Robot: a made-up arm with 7 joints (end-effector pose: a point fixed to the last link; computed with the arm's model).
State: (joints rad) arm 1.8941 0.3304 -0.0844 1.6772 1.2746 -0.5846 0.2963
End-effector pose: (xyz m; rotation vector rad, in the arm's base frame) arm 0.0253 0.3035 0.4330 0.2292 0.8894 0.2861
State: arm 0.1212 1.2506 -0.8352 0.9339 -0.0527 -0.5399 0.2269
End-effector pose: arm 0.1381 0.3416 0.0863 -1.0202 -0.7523 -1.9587
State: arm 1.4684 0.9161 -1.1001 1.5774 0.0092 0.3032 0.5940
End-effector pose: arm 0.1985 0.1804 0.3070 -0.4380 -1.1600 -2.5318
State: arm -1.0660 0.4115 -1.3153 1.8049 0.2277 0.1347 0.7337
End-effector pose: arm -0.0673 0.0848 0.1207 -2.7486 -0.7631 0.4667
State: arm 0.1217 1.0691 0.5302 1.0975 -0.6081 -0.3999 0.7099
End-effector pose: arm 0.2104 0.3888 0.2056 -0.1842 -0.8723 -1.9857
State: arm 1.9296 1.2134 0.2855 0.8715 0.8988 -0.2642 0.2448
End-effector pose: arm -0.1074 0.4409 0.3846 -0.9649 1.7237 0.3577
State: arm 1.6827 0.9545 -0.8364 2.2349 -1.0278 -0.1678 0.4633
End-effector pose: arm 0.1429 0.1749 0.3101 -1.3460 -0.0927 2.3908
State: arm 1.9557 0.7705 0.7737 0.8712 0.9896 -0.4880 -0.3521
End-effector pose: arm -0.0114 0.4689 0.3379 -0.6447 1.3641 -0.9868
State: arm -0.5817 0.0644 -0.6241 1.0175 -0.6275 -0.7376 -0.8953
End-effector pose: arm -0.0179 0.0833 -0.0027 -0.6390 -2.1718 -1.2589
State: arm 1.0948 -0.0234 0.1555 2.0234 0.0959 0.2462 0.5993
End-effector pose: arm 0.1202 0.2037 0.3780 0.1853 1.9152 1.2786
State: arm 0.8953 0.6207 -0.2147 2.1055 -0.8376 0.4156 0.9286
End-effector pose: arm 0.1978 0.1617 0.3099 0.2782 -1.2908 -2.5264
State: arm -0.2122 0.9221 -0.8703 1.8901 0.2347 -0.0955 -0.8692
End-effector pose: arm 0.1099 0.1814 0.1089 -0.4593 -2.0139 -1.4050
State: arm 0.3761 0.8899 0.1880 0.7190 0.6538 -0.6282 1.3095
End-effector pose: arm 0.1855 0.4062 0.2279 -0.9268 -2.2030 -1.8431
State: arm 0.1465 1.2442 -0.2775 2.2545 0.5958 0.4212 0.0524
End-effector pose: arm 0.1611 0.2062 0.2695 -0.9031 -1.7556 -1.8773
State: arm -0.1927 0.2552 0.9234 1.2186 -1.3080 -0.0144 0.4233
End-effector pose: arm 0.1580 0.3434 -0.0156 -0.1805 -0.7107 -1.2365
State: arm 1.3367 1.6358 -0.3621 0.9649 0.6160 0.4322 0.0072
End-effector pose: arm 0.0504 0.4255 0.4555 1.0350 -2.0782 -0.8752
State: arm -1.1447 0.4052 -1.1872 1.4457 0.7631 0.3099 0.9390
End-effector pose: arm -0.1043 0.1021 0.0343 -2.1626 -0.3934 1.2264
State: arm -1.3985 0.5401 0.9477 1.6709 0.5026 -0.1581 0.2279
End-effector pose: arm 0.0394 0.3767 0.1187 -0.1698 -1.5181 -1.0426
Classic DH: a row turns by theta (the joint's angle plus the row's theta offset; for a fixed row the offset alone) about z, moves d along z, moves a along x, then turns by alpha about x. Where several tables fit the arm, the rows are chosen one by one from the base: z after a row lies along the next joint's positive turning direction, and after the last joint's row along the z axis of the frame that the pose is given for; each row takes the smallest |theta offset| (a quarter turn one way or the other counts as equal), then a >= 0, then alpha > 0; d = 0 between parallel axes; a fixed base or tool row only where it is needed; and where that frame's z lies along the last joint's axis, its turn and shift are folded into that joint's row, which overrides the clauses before.
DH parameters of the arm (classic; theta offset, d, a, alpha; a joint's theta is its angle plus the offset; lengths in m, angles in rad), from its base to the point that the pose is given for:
base (fixed): 0 0.2314 0.0013 1.5708
joint 1: 1.5708 -0.1787 0.0173 1.5708
joint 2: -1.5708 0.0332 0.0258 -1.5708
joint 3: -1.5708 -0.1835 0.0225 1.5708
joint 4: 0 0.0003 -0.0206 -1.5708
joint 5: 0 -0.1428 0.0272 -1.5708
joint 6: 1.5708 -0.0212 0.0112 -1.5708
joint 7: -0.4393 -0.0487 0.0049 0.8713
tool (fixed): -2.349 -0.011 0 0

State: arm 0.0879 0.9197 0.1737 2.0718 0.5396 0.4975 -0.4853
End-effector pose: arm 0.1895 0.2612 0.2888 0.2902 -2.2744 -1.3112
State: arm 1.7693 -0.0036 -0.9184 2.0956 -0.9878 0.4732 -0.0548
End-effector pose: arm 0.0593 0.0132 0.3339 -1.1025 1.1149 1.2932
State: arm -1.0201 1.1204 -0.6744 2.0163 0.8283 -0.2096 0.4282
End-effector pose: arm 0.0585 0.2295 0.0774 -1.9591 -1.3468 -0.1478
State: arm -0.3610 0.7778 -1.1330 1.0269 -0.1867 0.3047 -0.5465
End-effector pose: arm -0.0135 0.2216 -0.0521 -0.8279 -0.4165 -1.8570
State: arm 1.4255 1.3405 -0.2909 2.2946 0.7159 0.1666 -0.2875
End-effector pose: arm -0.0108 0.2119 0.3879 -0.5195 1.7081 1.6714
